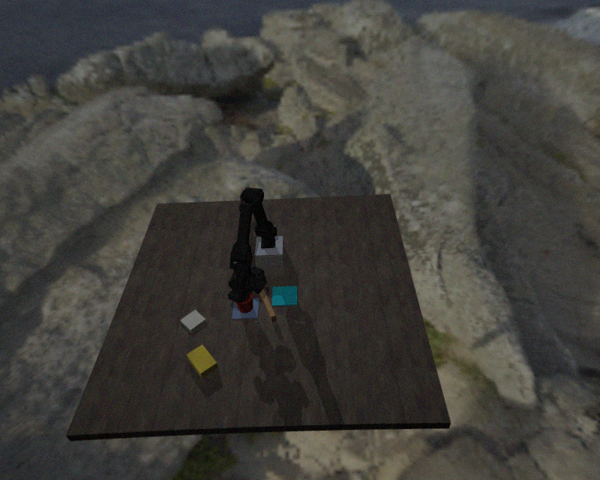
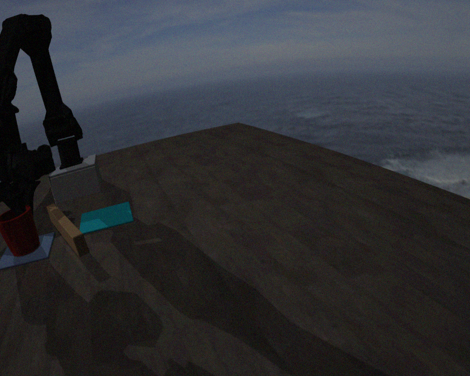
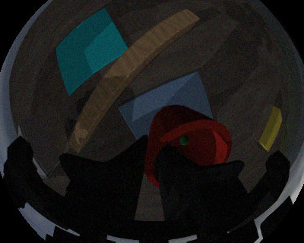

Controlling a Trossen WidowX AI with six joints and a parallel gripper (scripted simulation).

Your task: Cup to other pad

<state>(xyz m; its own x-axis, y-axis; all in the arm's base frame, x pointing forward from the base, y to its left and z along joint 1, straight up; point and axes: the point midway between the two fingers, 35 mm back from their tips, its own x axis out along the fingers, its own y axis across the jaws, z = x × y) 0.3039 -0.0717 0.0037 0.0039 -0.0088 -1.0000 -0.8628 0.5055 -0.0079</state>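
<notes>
My gripper tip is now 15 cm to the right of the teal pad, 5 cm above it and 4 cm past it. Round my gripper tip: red cup (3 cm ahead, 2 cm to the right); white block (23 cm to the right, 8 cm ahead, 3 cm below); wooden bar (7 cm to the left, 3 cm below).
</notes>
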